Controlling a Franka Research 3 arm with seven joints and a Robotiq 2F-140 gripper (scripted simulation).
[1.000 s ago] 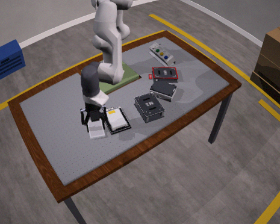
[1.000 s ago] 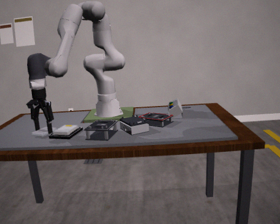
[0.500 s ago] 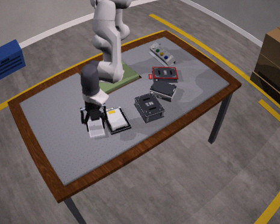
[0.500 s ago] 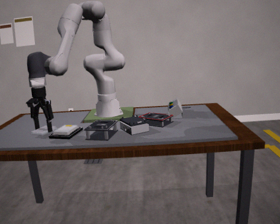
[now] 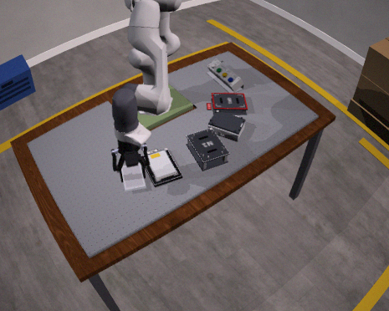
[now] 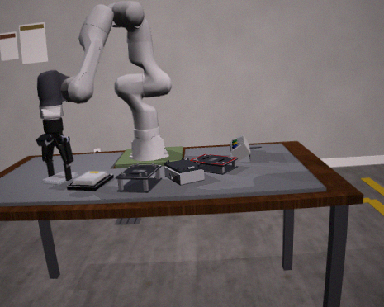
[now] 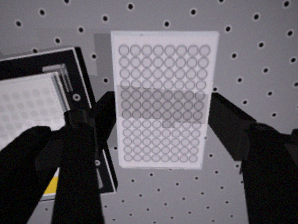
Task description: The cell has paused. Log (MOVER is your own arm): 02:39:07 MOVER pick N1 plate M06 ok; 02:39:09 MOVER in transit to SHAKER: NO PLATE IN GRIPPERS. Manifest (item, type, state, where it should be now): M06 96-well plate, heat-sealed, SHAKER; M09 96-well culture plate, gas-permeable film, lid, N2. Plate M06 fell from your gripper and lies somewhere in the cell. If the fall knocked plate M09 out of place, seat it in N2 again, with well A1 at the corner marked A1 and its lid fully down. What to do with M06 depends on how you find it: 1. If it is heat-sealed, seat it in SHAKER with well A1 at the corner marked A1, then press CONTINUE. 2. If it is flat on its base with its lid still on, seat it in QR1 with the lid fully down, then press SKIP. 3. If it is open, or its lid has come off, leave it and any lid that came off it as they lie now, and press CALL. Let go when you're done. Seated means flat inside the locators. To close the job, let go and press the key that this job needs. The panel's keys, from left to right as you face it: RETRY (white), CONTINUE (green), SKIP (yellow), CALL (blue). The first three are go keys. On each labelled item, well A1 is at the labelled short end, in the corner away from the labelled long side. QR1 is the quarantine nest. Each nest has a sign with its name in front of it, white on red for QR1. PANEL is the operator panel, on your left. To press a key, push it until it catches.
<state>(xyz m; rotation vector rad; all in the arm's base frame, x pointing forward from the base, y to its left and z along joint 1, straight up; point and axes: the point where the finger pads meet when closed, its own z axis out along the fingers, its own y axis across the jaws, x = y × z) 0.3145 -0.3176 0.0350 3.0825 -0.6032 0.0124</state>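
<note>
Now: the dark nest N1 60 mm ahead of my hand and 330 mm to the left of it. Also, from my hand: blue call key (220 mm behind, 710 mm to the left, 20 mm above); then heat-sealed plate (20 mm below); then yellow skip key (270 mm behind, 710 mm to the left, 20 mm above).
</note>
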